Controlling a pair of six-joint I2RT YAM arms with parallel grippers.
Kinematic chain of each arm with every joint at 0, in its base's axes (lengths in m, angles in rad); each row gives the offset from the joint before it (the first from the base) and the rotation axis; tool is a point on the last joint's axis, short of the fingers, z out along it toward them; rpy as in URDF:
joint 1: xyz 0 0 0.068 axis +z
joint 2: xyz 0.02 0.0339 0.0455 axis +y
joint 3: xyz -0.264 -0.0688 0 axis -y
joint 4: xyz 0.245 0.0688 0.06 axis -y
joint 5: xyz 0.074 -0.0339 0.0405 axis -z
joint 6: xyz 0.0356 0 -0.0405 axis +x
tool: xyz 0 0 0 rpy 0 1.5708 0
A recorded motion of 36 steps. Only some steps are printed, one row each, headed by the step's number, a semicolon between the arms.
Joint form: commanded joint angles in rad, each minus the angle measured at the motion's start. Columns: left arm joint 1, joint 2, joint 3, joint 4, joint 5, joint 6; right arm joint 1, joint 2, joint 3, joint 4, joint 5, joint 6.
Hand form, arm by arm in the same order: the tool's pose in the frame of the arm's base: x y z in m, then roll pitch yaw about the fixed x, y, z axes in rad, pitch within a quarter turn. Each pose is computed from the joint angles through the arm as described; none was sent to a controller.
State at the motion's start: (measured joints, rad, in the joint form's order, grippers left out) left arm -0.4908 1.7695 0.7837 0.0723 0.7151 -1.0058; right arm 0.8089 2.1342 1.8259 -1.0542 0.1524 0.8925
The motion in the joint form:
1: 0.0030 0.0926 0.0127 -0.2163 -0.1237 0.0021; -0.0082 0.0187 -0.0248 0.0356 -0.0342 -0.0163
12: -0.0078 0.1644 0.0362 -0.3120 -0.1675 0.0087; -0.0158 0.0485 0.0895 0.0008 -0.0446 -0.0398
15: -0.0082 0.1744 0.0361 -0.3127 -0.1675 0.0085; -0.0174 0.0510 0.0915 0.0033 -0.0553 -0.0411
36: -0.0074 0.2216 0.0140 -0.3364 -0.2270 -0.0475; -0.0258 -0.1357 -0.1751 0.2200 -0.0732 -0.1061
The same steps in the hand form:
1: 0.2588 -0.1598 0.0841 -2.5016 -0.2528 -2.8210; 0.3077 0.3112 0.1988 3.0606 0.2179 3.0453
12: 0.2530 -0.1589 0.0649 -2.6403 -0.3153 -2.7856; 0.3191 0.3186 0.2168 3.0199 0.2437 3.0535
15: 0.2524 -0.1587 0.0621 -2.6490 -0.3225 -2.7832; 0.3199 0.3189 0.2163 3.0118 0.2372 3.0539
36: 0.2430 -0.1512 0.0441 -2.7832 -0.3565 -2.6800; 0.3009 0.2956 0.2253 2.9109 0.3254 3.0847

